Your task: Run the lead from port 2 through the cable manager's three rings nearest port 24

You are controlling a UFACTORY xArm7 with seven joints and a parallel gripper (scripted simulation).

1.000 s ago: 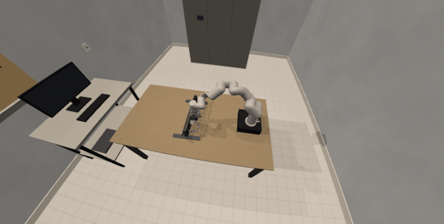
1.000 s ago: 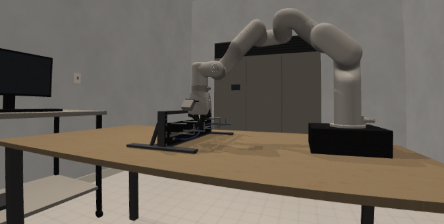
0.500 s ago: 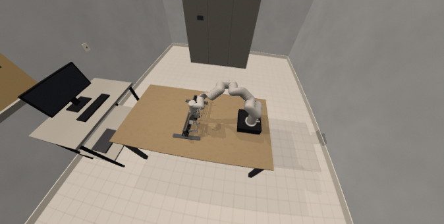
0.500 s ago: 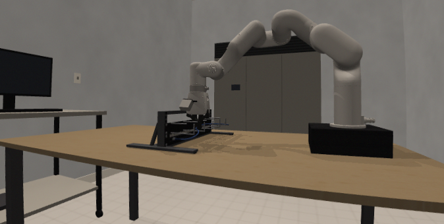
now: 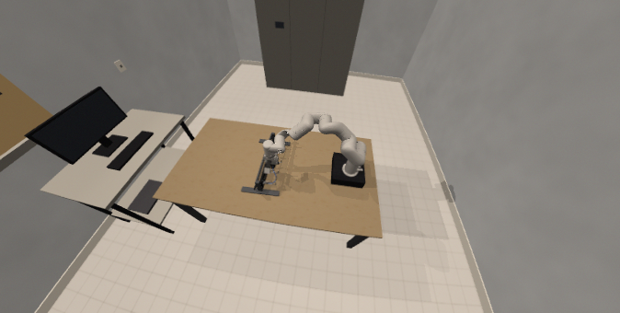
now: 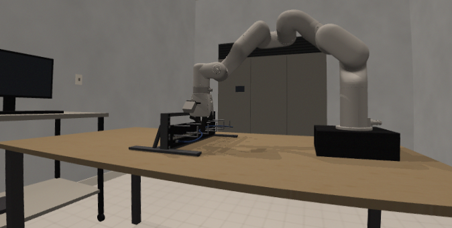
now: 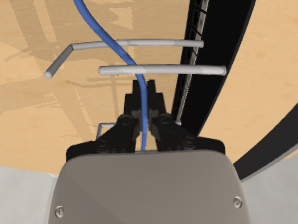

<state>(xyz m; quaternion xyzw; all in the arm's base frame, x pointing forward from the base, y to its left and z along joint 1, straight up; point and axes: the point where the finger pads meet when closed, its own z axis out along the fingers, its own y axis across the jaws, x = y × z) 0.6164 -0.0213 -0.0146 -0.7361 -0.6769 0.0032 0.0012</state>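
The black rack is 60 mm ahead of my hand, 50 mm to the right of it and 10 mm below it.
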